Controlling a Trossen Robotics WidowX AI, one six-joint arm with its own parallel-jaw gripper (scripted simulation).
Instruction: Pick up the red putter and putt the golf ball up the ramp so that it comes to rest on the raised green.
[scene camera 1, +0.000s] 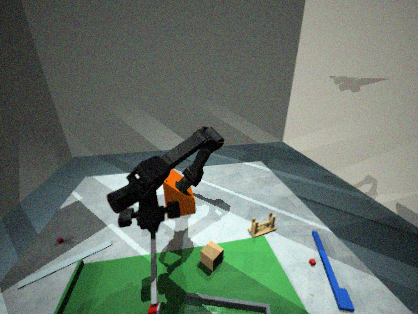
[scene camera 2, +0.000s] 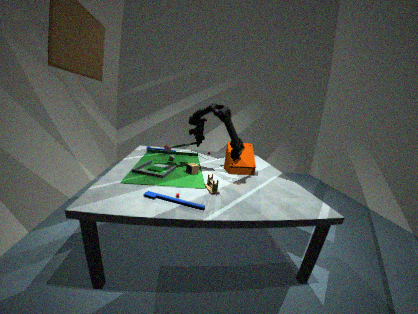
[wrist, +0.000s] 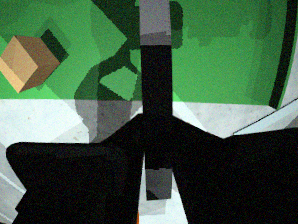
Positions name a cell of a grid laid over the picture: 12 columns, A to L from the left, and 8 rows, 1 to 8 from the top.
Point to a green mat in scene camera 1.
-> H7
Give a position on a green mat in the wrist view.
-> J3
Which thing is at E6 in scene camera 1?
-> The gripper.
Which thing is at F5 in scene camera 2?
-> A green mat.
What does the gripper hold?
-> A red putter.
